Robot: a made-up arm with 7 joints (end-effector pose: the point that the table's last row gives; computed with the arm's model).
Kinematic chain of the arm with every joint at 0, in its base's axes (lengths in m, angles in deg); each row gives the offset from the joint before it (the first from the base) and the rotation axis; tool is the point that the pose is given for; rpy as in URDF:
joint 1: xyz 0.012 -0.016 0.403 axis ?
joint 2: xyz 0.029 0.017 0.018 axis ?
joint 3: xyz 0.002 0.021 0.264 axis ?
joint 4: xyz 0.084 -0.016 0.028 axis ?
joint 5: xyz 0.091 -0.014 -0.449 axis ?
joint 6: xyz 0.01 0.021 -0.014 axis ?
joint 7: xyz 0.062 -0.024 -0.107 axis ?
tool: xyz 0.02 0.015 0.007 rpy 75 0.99 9.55
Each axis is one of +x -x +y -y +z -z.
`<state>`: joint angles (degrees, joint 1 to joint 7).
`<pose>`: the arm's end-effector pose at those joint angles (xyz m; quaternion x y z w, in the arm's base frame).
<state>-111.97 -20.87 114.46 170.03 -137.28 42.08 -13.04</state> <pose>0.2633 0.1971 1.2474 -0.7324 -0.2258 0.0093 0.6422</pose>
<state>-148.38 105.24 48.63 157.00 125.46 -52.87 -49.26</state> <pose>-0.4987 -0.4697 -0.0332 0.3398 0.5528 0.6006 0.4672</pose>
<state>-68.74 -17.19 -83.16 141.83 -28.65 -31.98 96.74</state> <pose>-0.2292 0.0810 1.2191 -0.5649 -0.6092 0.3932 0.3940</pose>
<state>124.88 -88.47 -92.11 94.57 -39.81 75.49 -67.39</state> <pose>0.6780 0.0464 0.3494 0.6176 0.2283 0.7038 0.2665</pose>
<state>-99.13 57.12 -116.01 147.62 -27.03 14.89 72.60</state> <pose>-0.2859 -0.6634 0.9990 -0.6048 -0.0656 -0.3543 0.7102</pose>
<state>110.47 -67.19 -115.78 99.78 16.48 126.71 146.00</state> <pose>0.5474 -0.2366 0.3268 0.1232 0.2014 -0.9126 0.3338</pose>
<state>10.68 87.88 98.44 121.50 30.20 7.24 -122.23</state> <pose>0.6214 0.6496 0.4760 0.6144 -0.2550 0.7374 0.1173</pose>
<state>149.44 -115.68 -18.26 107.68 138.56 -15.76 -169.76</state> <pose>0.6759 -0.1579 0.7068 -0.7921 0.5345 -0.1115 0.2727</pose>
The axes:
joint 1: +z
joint 2: +y
joint 3: +z
joint 4: -y
joint 5: -z
joint 6: +y
joint 7: -z

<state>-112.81 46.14 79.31 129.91 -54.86 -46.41 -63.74</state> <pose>0.1857 -0.6733 0.9252 -0.5976 -0.2528 0.2700 0.7114</pose>
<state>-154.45 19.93 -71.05 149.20 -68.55 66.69 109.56</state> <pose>-0.3933 0.0862 1.1953 -0.9389 0.1802 -0.2918 0.0298</pose>
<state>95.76 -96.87 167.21 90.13 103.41 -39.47 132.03</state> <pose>-0.2673 -0.2788 -0.1531 0.6939 0.5343 0.0866 0.4749</pose>
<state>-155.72 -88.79 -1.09 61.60 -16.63 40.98 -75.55</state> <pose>0.0519 -0.0099 1.0454 -0.2202 0.2063 -0.6053 0.7366</pose>
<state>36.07 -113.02 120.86 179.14 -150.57 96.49 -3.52</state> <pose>-0.6272 -0.4607 0.2076 -0.1880 0.9068 -0.3372 0.1690</pose>
